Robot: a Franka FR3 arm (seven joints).
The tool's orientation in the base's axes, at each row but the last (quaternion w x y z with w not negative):
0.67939 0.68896 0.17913 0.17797
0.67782 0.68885 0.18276 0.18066
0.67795 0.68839 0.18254 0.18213
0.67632 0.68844 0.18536 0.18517
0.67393 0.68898 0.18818 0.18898
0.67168 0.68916 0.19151 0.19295
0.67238 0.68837 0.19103 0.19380
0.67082 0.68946 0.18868 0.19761
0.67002 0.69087 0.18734 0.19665
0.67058 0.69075 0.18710 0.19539
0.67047 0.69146 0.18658 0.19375
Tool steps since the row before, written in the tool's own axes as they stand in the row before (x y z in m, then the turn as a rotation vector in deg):
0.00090 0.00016 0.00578 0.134 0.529 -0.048
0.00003 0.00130 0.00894 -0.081 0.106 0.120
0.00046 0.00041 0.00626 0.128 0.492 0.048
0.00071 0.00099 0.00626 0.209 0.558 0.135
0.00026 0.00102 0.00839 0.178 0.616 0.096
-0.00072 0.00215 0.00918 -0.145 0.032 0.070
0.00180 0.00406 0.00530 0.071 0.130 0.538
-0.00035 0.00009 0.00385 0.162 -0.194 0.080
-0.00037 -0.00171 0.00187 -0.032 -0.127 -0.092
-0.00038 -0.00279 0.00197 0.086 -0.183 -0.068
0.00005 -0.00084 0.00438 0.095 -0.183 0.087
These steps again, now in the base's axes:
0.00361 -0.00460 0.00008 0.096 0.101 0.530
0.00448 -0.00776 0.00116 -0.010 -0.146 0.104
0.00352 -0.00520 0.00032 0.137 0.015 0.492
0.00378 -0.00506 0.00089 0.251 -0.020 0.557
0.00454 -0.00708 0.00085 0.205 -0.004 0.615
0.00420 -0.00825 0.00193 -0.087 -0.136 0.029
0.00432 -0.00366 0.00397 0.343 -0.424 0.120
0.00173 -0.00346 0.00000 0.181 0.023 -0.193
0.00067 -0.00173 -0.00176 -0.075 0.066 -0.125
0.00071 -0.00179 -0.00284 0.039 0.108 -0.180
0.00231 -0.00369 -0.00095 0.127 -0.019 -0.183

